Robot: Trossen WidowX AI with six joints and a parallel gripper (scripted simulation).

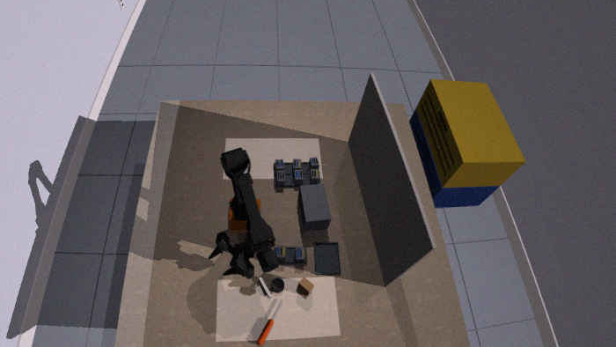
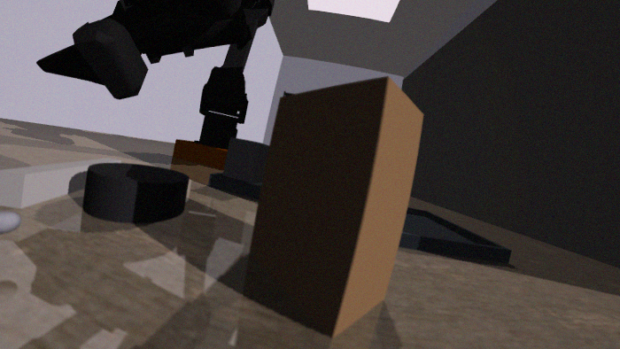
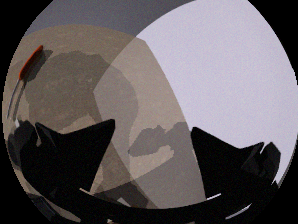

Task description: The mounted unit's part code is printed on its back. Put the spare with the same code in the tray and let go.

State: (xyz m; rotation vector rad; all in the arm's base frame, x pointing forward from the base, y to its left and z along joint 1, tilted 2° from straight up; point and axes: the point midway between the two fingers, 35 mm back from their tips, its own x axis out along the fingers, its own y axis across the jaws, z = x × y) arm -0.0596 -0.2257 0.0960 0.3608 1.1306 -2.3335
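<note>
The grey spare lies 40 cm to the left of my gripper tip, 25 cm ahead of it and 7 cm below it. The rest, counted from my gripper tip: tan box 32 cm ahead, 8 cm below, 7 cm to the right; then black puck 22 cm ahead, 10 cm below, 5 cm to the right; then grey bar 17 cm ahead, 10 cm below, 5 cm to the right.
</note>
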